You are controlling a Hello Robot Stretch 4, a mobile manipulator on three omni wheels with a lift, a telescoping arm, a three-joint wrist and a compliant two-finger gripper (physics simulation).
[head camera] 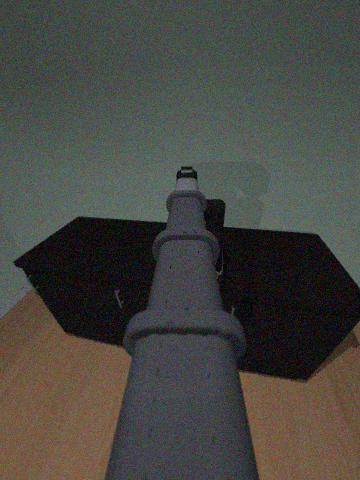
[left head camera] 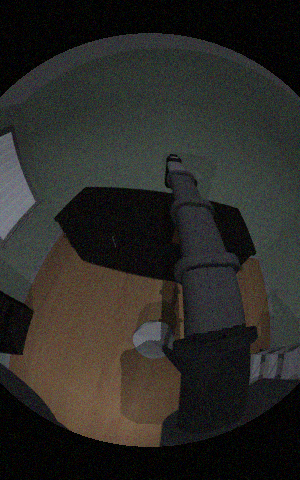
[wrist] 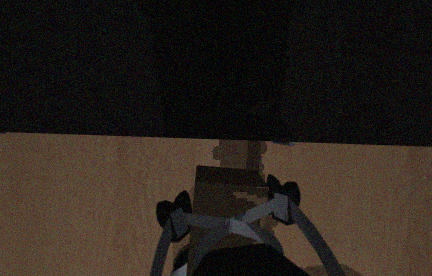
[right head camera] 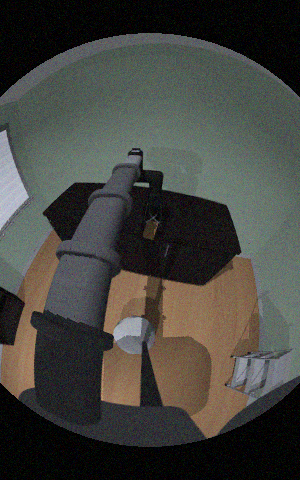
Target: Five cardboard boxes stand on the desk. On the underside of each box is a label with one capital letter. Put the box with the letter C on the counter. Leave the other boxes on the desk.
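Where they show: gripper, fingertip midpoint: [wrist: 226, 198] [right head camera: 151, 227]; robot's base at its link origin: [left head camera: 152, 338] [right head camera: 134, 333].
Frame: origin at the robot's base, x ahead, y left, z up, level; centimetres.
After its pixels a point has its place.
Note:
My gripper [right head camera: 152, 221] [wrist: 226, 198] {x 61.3, y -8.6, z 98.5 cm} is shut on a brown cardboard box [right head camera: 150, 230] {x 56.4, y -8.2, z 101.4 cm} [wrist: 220, 197] {x 62.3, y -8.1, z 102.3 cm}; one finger pad is on each side of it. The box's underside and any letter on it are hidden. The black counter [head camera: 280, 270] {x 79.3, y -46.7, z 88.4 cm} [left head camera: 125, 215] {x 87.1, y 28.1, z 88.3 cm} [right head camera: 200, 215] {x 89.9, y -49.0, z 88.3 cm} [wrist: 100, 70] {x 77.7, y 5.6, z 88.3 cm} stands against the green wall. In the right head view the box shows in front of the dark counter. In the wrist view the box is over the wood floor, below the counter's straight edge. In the head view the arm hides the box. The other four boxes do not show clearly.
The telescoping arm [head camera: 185, 280] {x 21.1, y 0.0, z 140.6 cm} [left head camera: 207, 240] {x 19.9, y 0.1, z 140.6 cm} [right head camera: 90, 225] {x 20.8, y 0.3, z 140.6 cm} reaches far out towards the wall. A pale round object [left head camera: 151, 340] {x -1.1, y 2.1, z 18.7 cm} [right head camera: 131, 334] {x 0.2, y 2.2, z 18.7 cm} is low near the base. A dark piece of furniture [left head camera: 12, 322] {x -39.5, y 201.8, z 9.1 cm} [right head camera: 9, 317] {x -40.0, y 189.0, z 7.3 cm} is at the left edge. A light rack-like object stands at the right.

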